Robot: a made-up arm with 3 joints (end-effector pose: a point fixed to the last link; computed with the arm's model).
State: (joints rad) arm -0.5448 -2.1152 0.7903
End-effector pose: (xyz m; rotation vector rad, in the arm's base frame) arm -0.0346 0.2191 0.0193 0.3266 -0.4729 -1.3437
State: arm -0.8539 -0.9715 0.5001
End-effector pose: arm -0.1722 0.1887 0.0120 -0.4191 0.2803 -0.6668
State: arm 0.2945 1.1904 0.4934
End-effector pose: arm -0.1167 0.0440 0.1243 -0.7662 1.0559 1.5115
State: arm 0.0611 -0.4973 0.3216
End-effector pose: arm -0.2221 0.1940 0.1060 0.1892 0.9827 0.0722
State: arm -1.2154 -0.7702 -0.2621
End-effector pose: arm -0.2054 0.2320 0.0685 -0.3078 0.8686 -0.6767
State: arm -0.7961 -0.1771 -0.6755
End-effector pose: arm -0.1825 0.2331 0.1965 -0.0607 1.8431 -0.3473
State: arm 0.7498 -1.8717 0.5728
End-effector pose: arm -0.0952 0.2826 0.1561 1.3192 0.7290 -0.9723
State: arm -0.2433 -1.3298 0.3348
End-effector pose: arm -0.1578 0.2649 0.0584 0.4236 0.4499 -0.6186
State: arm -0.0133 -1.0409 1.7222
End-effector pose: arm -0.1033 0.1563 -0.0168 -0.4207 -0.2667 -0.8868
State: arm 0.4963 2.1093 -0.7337
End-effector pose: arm -0.0396 0.1673 0.2349 2.0923 -1.7016 -1.3419
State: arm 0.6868 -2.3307 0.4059
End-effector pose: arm -0.0481 0.2652 0.1690 1.5898 0.5468 -1.3050
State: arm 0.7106 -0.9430 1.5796
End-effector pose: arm -0.1346 0.2464 0.0190 0.2795 0.2137 -0.6477
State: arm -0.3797 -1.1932 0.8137
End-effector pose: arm -0.1405 0.2162 0.0052 -0.0867 0.1405 -0.7663
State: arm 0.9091 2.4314 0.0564
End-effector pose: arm 0.0077 0.1100 0.1527 -1.8313 0.3790 2.2789
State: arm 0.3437 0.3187 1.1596
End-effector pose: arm -0.1773 0.1206 0.0262 -0.2115 0.3580 0.6672
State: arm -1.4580 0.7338 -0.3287
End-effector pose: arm -0.1565 0.2710 0.1682 -1.1476 2.1626 -0.9324
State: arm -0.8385 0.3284 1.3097
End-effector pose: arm -0.1628 0.0602 0.0950 -1.3698 0.3804 0.2831
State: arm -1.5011 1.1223 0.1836
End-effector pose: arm -0.1539 0.2354 0.2020 -1.6786 2.1852 -0.4402
